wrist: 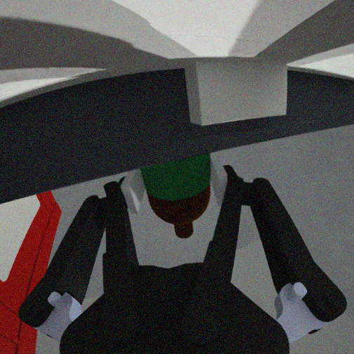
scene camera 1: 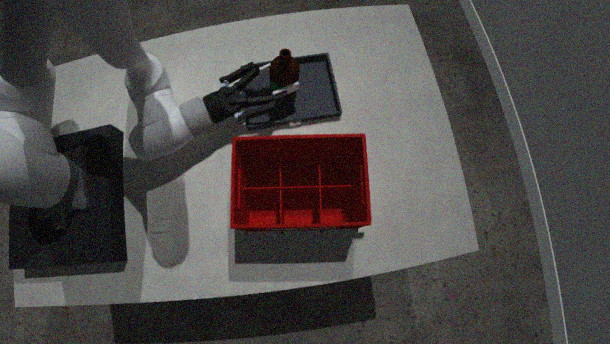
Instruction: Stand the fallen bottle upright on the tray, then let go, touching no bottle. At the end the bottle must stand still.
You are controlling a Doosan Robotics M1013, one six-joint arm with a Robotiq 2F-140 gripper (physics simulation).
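Pixels of known places: arm's base, origin of the base link: [scene camera 1: 62, 183].
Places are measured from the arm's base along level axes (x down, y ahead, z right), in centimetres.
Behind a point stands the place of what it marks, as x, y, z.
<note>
A brown bottle [scene camera 1: 285, 71] @(-7.0, 67.1, -10.6) with a green label [wrist: 176, 176] is between the fingers of my gripper [scene camera 1: 276, 78] [wrist: 175, 162], which is shut on it. In the scene view the bottle looks close to upright, neck up, over the left back part of the dark tray [scene camera 1: 320, 90] @(6.5, 76.1, -10.5) [wrist: 75, 135]. In the wrist view its neck points down the picture, and its base is hidden behind the dark band of the tray. Whether the base touches the tray cannot be told. The gripper reaches in low from the left, its fingers over the tray's left side.
A red divided crate [scene camera 1: 300, 225] @(-10.5, 62.5, 24.7) [wrist: 31, 250] stands in front of the tray on the pale table [scene camera 1: 410, 150] @(7.0, 95.7, 11.6). The black base block [scene camera 1: 95, 240] @(0.0, 9.8, 17.5) under the arm is at the left. A pale grey block [wrist: 242, 92] shows near the top of the wrist view.
</note>
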